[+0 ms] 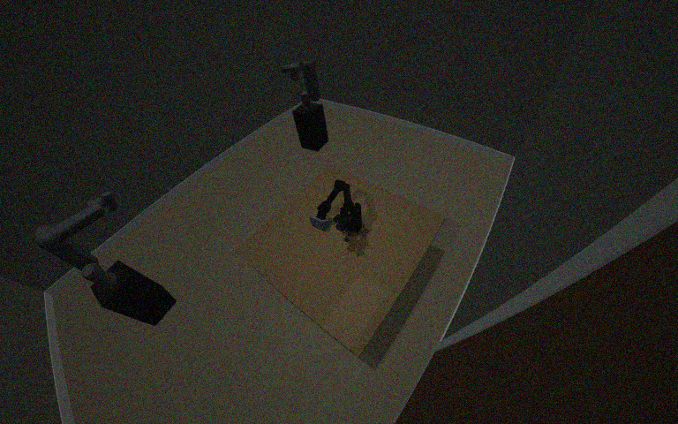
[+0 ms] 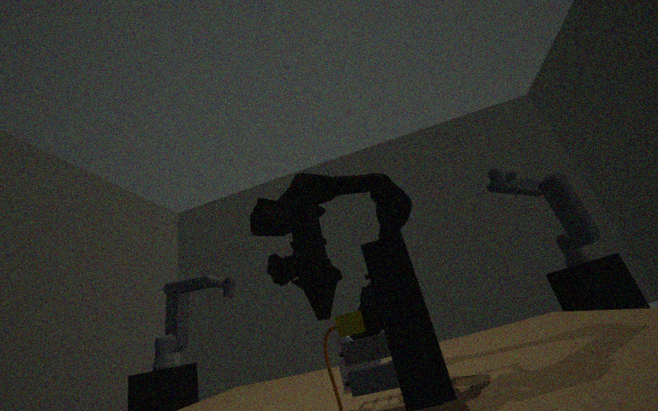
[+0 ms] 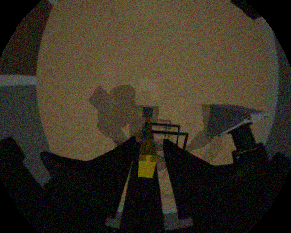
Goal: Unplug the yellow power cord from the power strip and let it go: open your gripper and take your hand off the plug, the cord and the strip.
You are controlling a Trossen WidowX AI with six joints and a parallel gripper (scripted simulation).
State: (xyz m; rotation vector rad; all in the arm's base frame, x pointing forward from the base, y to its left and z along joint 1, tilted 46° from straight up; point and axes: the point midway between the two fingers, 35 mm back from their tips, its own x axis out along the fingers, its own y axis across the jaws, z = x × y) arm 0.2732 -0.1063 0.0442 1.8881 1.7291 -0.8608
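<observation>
Right now my gripper tip is 10 mm short of the yellow plug, 60 mm to the right of it and 10 mm above it.
</observation>
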